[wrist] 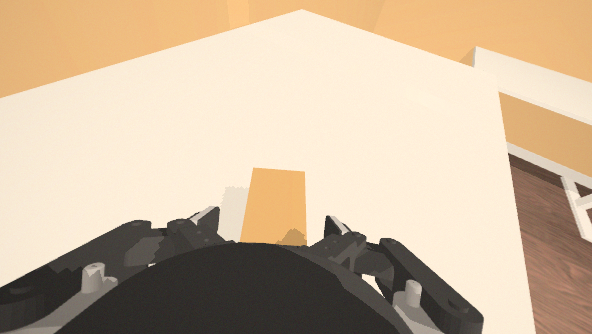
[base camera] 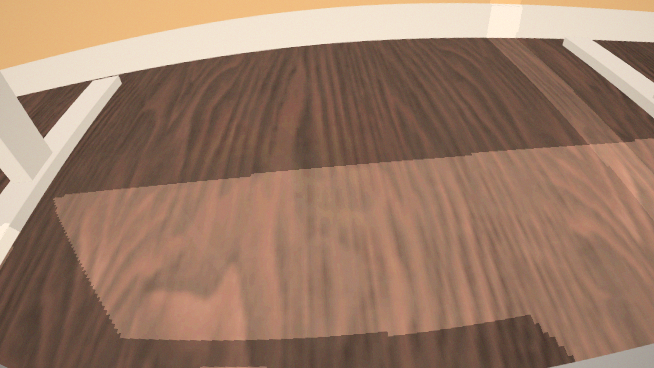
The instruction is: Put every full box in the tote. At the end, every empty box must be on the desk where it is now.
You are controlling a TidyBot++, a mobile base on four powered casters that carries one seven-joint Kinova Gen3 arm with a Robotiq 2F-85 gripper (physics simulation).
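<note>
An orange-tan box (wrist: 276,207) stands on the white desk (wrist: 380,125) in the wrist view, at the lower middle. Its top face shows, with a small shadow on its near part, and its near end is hidden by the gripper's dark body. Whether it is full or empty cannot be told. My gripper (wrist: 272,222) is open. Its fingertips appear to the left and right of the box, apart from it, with nothing held. The tote does not show in either view.
Another white piece of furniture (wrist: 545,92) stands beyond the desk's right edge. Wooden floor (wrist: 555,225) shows right of the desk. In the base camera view, white legs (base camera: 65,145) stand at the left, a white bar (base camera: 615,70) at the right, and a white baseboard (base camera: 320,30) runs along the orange wall.
</note>
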